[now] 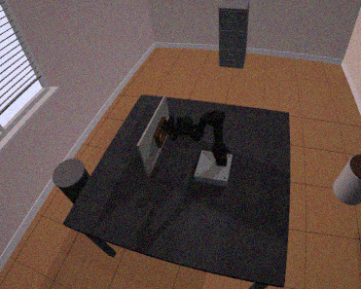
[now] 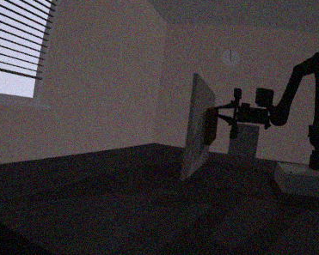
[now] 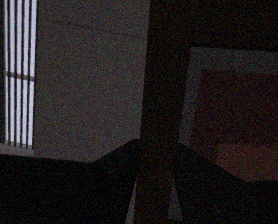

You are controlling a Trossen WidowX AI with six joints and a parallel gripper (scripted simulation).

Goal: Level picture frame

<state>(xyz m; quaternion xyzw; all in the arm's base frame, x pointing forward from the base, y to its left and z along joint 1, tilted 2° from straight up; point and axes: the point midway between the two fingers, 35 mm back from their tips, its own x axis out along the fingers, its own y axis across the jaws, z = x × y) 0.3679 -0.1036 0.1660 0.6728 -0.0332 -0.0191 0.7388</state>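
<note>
My gripper tip is now 1 cm short of the picture frame and 5 cm above it. Also, from my gripper tip: upright wall panel: 2 cm ahead, 2 cm to the left, 7 cm below.
</note>
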